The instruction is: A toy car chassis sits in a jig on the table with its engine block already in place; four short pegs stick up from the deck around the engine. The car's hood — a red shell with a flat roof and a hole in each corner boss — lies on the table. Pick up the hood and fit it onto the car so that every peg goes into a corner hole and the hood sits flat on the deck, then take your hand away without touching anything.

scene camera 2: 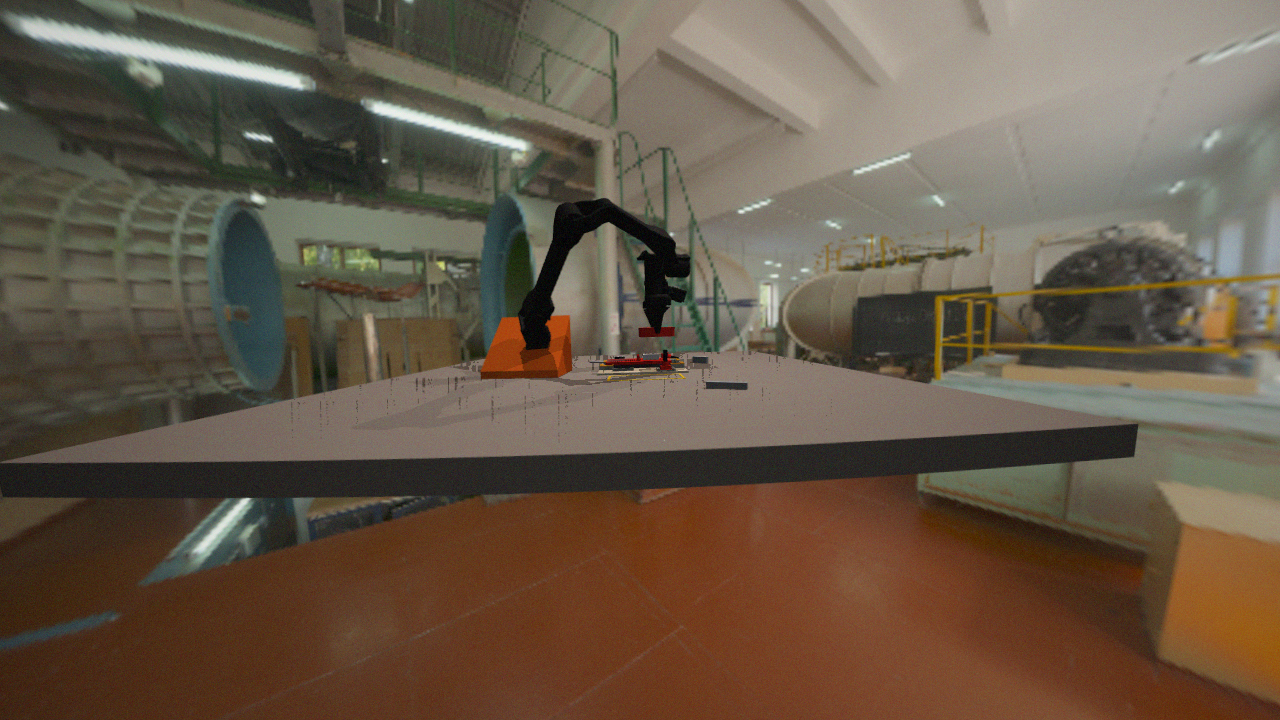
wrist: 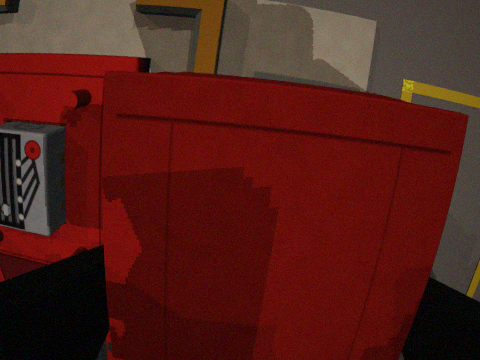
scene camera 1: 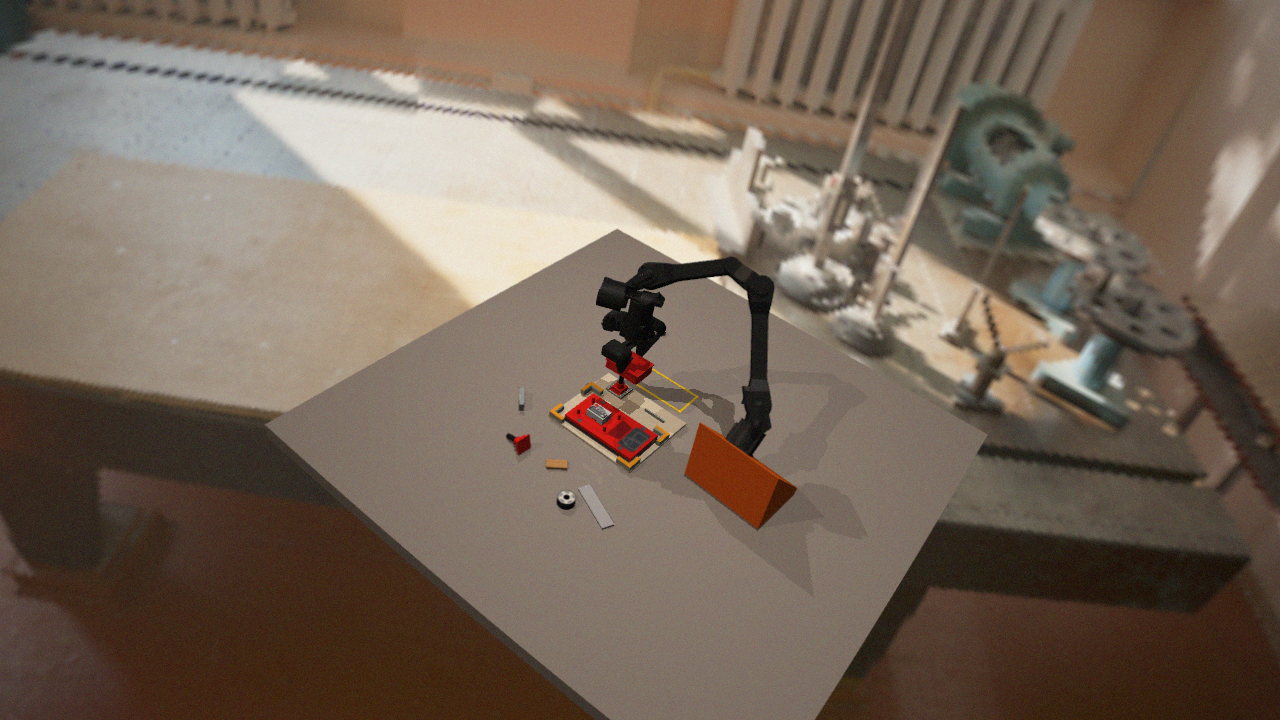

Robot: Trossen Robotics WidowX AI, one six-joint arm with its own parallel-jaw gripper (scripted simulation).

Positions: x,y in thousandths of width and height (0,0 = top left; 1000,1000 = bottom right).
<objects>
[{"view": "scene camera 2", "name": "my gripper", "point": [513,463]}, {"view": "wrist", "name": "my gripper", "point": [549,771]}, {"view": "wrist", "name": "red hood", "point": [493,588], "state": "held by my gripper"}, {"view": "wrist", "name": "jig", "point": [699,143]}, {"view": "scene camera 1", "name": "my gripper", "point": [491,509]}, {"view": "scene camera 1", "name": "red hood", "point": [500,512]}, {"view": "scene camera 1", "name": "jig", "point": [494,560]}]
</objects>
